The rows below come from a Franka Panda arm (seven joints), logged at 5 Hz.
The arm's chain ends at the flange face. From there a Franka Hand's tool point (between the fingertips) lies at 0.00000 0.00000 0.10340 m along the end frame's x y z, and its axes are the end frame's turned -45 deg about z.
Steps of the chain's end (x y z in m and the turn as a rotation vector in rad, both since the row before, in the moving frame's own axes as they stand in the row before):
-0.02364 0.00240 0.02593 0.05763 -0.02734 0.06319
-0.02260 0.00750 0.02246 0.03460 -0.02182 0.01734
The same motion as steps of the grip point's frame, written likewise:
-0.01601 -0.02115 0.02572 0.06008 0.02142 0.06319
-0.02031 -0.01479 0.02237 0.03989 0.00904 0.01734

